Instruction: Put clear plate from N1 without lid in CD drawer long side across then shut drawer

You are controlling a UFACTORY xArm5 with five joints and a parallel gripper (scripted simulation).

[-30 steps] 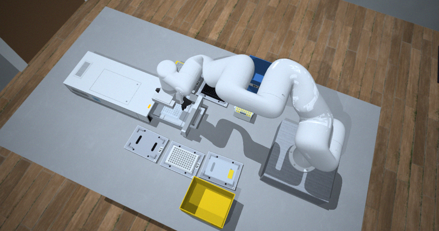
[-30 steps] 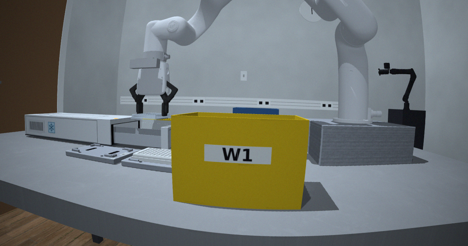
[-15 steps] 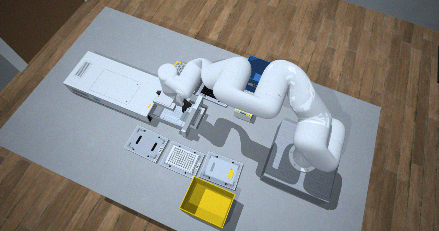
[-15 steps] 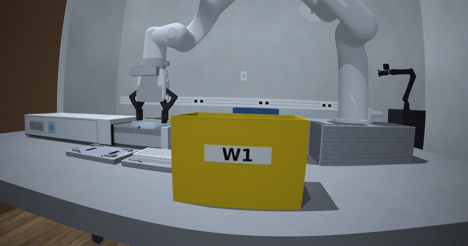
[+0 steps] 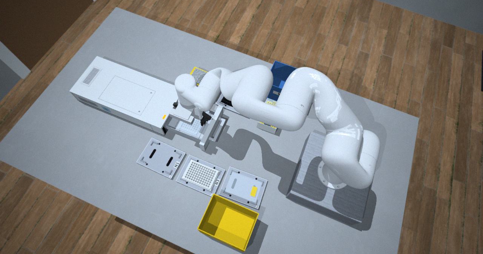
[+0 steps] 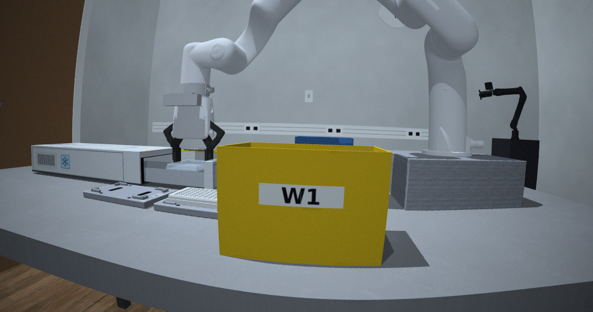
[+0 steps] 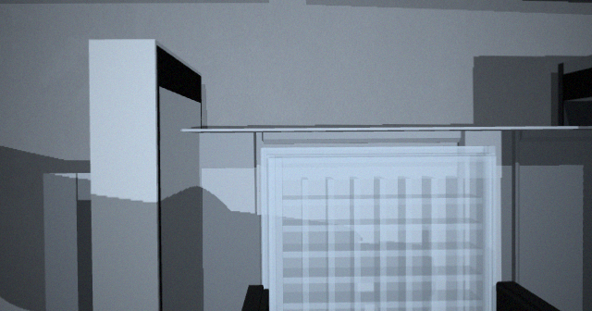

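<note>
Right now my hand is 4 cm short of the drawer and 2 cm above it. Also, from my hand: cooler CD (18 cm ahead, 2 cm below); clear plate (1 cm below); yellow tip rack (4 cm ahead, 20 cm to the right, 1 cm below).
</note>
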